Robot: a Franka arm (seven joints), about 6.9 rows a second.
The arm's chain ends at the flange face. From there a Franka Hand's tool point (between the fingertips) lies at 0.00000 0.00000 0.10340 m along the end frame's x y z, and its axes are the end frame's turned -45 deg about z.
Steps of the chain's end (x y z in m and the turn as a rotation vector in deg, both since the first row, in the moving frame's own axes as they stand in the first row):
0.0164, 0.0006, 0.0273, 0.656, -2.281, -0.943
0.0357, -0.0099, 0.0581, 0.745, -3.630, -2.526
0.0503, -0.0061, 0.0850, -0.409, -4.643, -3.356
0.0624, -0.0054, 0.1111, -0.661, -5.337, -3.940
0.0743, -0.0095, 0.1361, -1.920, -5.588, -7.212
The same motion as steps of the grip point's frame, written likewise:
0.0091, 0.0083, 0.0272, 2.077, -1.149, -0.943
0.0284, 0.0127, 0.0579, 3.094, -2.040, -2.526
0.0333, 0.0260, 0.0847, 2.994, -3.572, -3.356
0.0401, 0.0346, 0.1106, 3.306, -4.241, -3.940
0.0494, 0.0418, 0.1356, 2.594, -5.309, -7.212

